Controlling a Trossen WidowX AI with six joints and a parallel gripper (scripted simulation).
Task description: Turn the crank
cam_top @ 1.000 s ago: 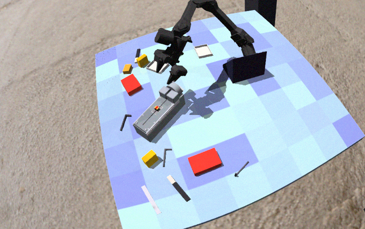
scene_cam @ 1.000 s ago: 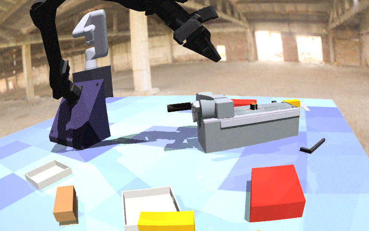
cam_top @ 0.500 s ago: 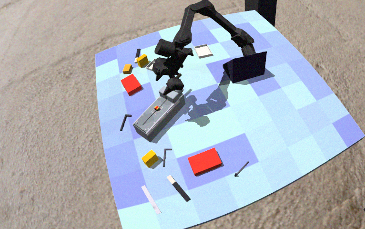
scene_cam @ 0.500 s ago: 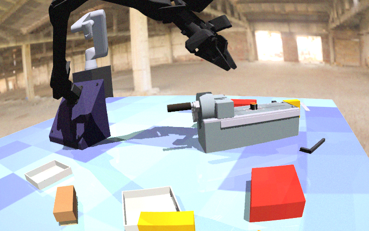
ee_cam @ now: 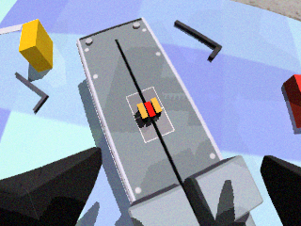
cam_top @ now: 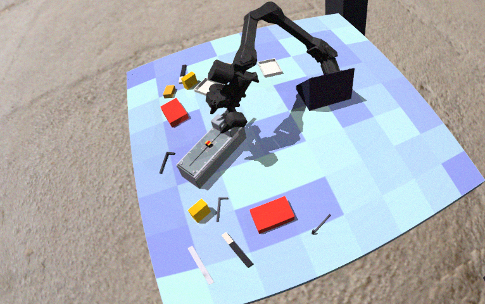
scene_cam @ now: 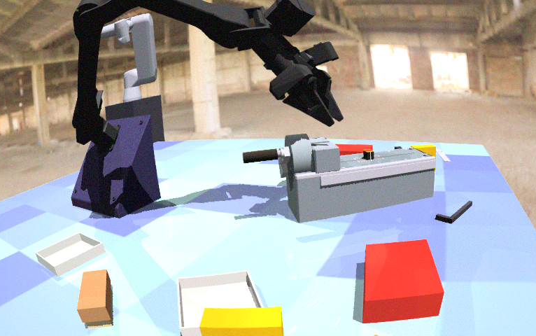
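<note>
My gripper tip is now 100 mm past the dark crank handle, 90 mm to the left of it and 30 mm above it. Round my gripper tip: red pointer (60 mm below, 50 mm ahead, 20 mm to the left); tan block (400 mm to the right, 170 mm behind, 130 mm below).
</note>
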